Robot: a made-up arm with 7 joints.
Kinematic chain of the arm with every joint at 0, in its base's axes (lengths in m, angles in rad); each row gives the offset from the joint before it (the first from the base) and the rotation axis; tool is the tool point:
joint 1: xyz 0 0 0.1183 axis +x
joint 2: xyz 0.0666 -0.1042 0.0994 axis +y
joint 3: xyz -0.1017 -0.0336 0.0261 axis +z
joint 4: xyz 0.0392 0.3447 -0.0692 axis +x
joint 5: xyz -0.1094 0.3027 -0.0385 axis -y
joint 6: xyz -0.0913 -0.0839 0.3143 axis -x
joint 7: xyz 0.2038 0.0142 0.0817 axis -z
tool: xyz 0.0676 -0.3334 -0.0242
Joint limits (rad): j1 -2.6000..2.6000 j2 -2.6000..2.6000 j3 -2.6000..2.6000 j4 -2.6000..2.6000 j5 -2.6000..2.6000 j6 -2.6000..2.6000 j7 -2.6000..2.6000
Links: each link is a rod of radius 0.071 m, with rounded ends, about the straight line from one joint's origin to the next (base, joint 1, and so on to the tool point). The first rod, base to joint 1, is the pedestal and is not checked.
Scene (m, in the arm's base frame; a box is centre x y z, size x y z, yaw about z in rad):
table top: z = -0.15
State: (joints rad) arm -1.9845 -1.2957 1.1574 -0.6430 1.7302 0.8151 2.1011
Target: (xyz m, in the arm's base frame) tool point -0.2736 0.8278 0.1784
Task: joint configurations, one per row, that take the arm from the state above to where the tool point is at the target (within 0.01 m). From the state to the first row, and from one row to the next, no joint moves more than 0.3 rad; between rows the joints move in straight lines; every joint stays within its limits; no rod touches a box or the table.
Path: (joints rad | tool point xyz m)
1: -2.1076 -1.0244 1.3102 -0.5001 1.5051 0.8162 1.8965 | 0.0554 -0.3896 0.8091
2: -2.2307 -0.7531 1.4630 -0.3572 1.2799 0.8173 1.6919 | -0.2415 -0.1016 0.9072
3: -2.3538 -0.4817 1.6158 -0.2144 1.0548 0.8184 1.4873 | -0.4313 0.2913 0.8109
4: -2.4769 -0.2104 1.7686 -0.0715 0.8297 0.8194 1.2827 | -0.4403 0.6459 0.5341
5: -2.6000 0.0609 1.9215 0.0714 0.6045 0.8205 1.0781 | -0.2736 0.8278 0.1784

